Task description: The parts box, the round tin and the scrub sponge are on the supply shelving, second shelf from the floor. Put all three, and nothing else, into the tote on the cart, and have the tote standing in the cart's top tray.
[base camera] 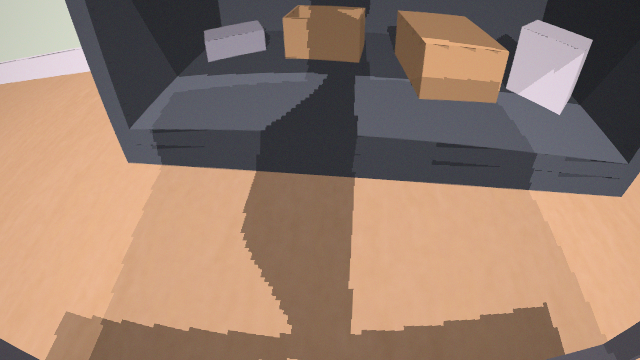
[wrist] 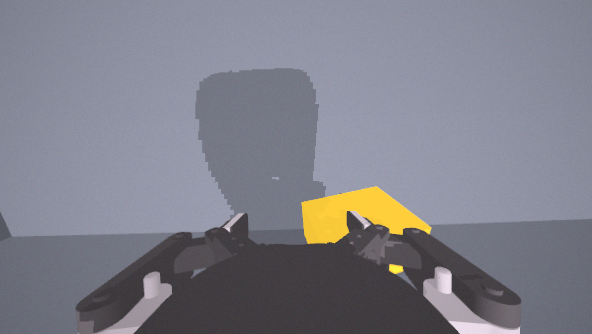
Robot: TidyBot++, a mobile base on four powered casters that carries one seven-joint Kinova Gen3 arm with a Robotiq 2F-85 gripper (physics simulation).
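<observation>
My gripper is open and empty in the wrist view, facing a grey panel. A yellow block-shaped thing stands beyond the fingers, right of the middle and behind the right fingertip. Its lower part is hidden by the gripper; it may be the sponge or the parts box, I cannot tell which. The supply shelving shows its lowest shelf in the base camera view; its second shelf is out of that view. The round tin, the tote and the cart do not show in either view.
On the lowest shelf are a small grey box, an open cardboard box, a closed cardboard box and a tilted white box. The shelving's side panel rises at the left. A grey back panel fills the upper wrist view.
</observation>
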